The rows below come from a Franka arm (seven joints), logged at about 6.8 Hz.
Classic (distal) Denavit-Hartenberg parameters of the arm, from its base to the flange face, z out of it. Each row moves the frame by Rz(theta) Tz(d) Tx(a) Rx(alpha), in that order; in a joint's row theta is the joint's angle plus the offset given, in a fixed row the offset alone. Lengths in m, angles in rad.
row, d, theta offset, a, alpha
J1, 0.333, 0, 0, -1.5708
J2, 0, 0, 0, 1.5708
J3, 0.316, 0, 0.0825, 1.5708
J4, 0, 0, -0.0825, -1.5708
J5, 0.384, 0, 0, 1.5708
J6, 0, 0, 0.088, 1.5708
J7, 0.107, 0, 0, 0
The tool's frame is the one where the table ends.
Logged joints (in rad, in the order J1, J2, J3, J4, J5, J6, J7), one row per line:
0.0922 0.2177 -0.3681 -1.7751 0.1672 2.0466 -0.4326
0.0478 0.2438 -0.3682 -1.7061 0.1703 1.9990 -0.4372
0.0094 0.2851 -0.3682 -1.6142 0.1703 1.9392 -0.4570
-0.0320 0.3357 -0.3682 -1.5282 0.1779 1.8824 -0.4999
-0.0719 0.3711 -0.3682 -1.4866 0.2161 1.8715 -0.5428
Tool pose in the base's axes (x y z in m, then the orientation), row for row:
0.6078 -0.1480 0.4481 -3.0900 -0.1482 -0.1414
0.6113 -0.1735 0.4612 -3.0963 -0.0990 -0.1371
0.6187 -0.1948 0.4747 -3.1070 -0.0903 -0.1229
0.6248 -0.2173 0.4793 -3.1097 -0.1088 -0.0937
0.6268 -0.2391 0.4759 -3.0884 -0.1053 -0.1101
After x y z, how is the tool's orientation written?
As a rotation vector, in radians.
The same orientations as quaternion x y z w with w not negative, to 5 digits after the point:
-0.99756 -0.04784 -0.04565 0.02240
-0.99831 -0.03192 -0.04420 0.02034
-0.99868 -0.02903 -0.03950 0.01543
-0.99883 -0.03495 -0.03010 0.01429
-0.99848 -0.03404 -0.03560 0.02472

